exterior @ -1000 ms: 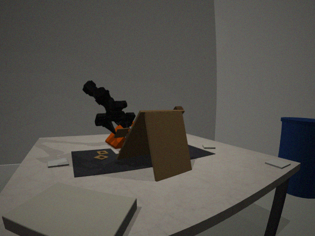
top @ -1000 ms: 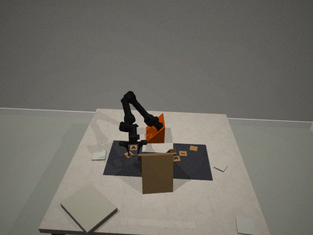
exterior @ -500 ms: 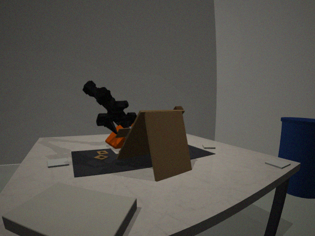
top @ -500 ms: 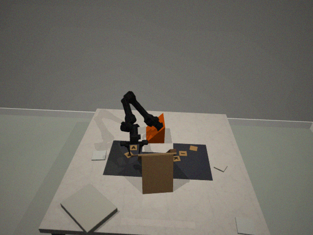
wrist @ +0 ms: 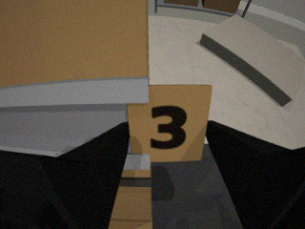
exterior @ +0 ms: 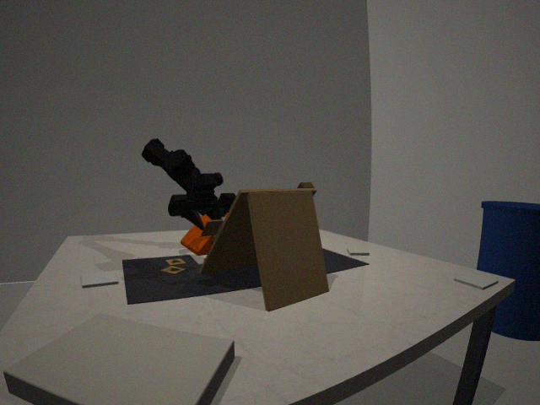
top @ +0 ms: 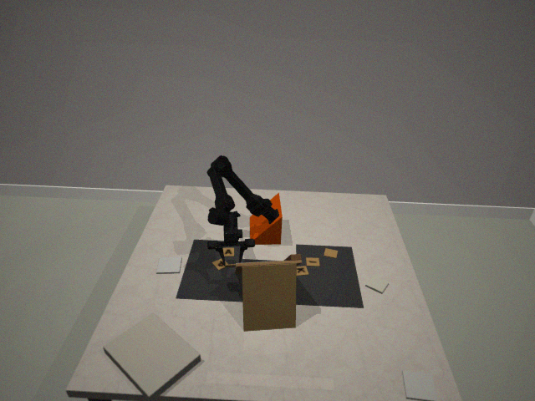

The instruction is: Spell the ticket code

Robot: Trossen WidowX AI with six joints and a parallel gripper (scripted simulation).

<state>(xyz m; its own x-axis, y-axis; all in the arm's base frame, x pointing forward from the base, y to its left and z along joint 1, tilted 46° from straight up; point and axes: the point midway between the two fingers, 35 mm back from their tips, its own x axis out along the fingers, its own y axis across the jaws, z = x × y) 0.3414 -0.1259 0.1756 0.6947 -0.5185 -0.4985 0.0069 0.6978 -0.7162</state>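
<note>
My gripper tip is 14 cm to the right of the white ticket, 8 cm above it and 6 cm past it. Round my gripper tip: tile marked p (19 cm behind, 16 cm below, 5 cm to the right); then dark mat (18 cm to the left, 16 cm below, 16 cm behind); then tan tile marked 3 (right at my gripper tip).
</note>
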